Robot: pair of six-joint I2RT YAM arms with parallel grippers.
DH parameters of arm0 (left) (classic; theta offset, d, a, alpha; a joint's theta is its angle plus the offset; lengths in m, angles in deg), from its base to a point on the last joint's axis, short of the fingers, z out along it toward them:
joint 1: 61.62 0.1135 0.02 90
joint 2: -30.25 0 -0.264 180
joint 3: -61.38 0 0.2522 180
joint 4: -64.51 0 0.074 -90
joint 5: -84.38 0 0 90
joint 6: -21.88 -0.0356 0 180
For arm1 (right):
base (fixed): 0 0 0 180
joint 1: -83.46 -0.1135 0.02 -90
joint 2: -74.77 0 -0.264 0
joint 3: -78 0 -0.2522 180
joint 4: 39.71 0 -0.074 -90
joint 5: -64.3 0 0 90
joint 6: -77.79 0.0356 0 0
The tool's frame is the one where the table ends.
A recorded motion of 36 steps. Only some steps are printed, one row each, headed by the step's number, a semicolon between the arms.
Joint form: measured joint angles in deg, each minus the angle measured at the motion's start. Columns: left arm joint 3, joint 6, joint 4, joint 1, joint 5, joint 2; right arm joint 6, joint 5, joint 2, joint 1, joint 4, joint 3.
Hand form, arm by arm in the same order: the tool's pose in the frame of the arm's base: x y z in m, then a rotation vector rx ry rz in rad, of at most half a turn. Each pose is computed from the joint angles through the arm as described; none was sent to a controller.
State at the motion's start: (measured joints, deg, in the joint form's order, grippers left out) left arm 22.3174 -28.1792 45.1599 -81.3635 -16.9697 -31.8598; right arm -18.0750 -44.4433 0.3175 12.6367 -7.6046 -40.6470
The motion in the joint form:
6: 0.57 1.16 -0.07 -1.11 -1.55 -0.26; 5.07 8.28 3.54 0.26 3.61 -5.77
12: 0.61 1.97 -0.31 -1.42 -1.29 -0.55; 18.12 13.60 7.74 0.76 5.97 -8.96
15: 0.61 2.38 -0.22 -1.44 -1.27 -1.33; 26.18 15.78 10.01 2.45 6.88 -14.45
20: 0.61 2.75 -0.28 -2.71 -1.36 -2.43; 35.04 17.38 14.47 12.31 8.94 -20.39
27: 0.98 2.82 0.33 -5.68 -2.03 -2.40; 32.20 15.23 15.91 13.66 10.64 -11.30
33: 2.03 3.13 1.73 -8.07 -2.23 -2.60; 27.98 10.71 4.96 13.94 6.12 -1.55
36: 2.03 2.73 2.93 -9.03 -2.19 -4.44; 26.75 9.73 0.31 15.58 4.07 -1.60
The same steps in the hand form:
6: 0.1909 -0.0812 0.1708 -0.3117 2.4233 -0.7788; 0.0878 0.2293 0.2115 -1.3733 2.0495 0.3136
12: 0.1904 -0.0821 0.1692 -0.3279 2.4340 -0.7780; 0.0803 0.2121 0.2069 -1.1975 2.2495 0.4848
15: 0.1912 -0.0824 0.1668 -0.3402 2.4459 -0.7755; 0.0780 0.1918 0.1843 -1.0575 2.4225 0.5067
20: 0.1901 -0.0870 0.1631 -0.3268 2.4740 -0.7801; 0.0953 0.1539 0.1649 -0.6776 2.6226 0.4784
27: 0.1847 -0.0969 0.1621 -0.2581 2.4901 -0.8171; 0.1104 0.1671 0.2161 -0.6500 2.4609 0.5380
33: 0.1791 -0.1040 0.1579 -0.2112 2.5020 -0.8413; 0.1404 0.2061 0.2372 -0.6687 2.3574 0.4667
36: 0.1800 -0.1084 0.1534 -0.1848 2.5173 -0.8386; 0.1537 0.2117 0.2205 -0.6651 2.3884 0.3938

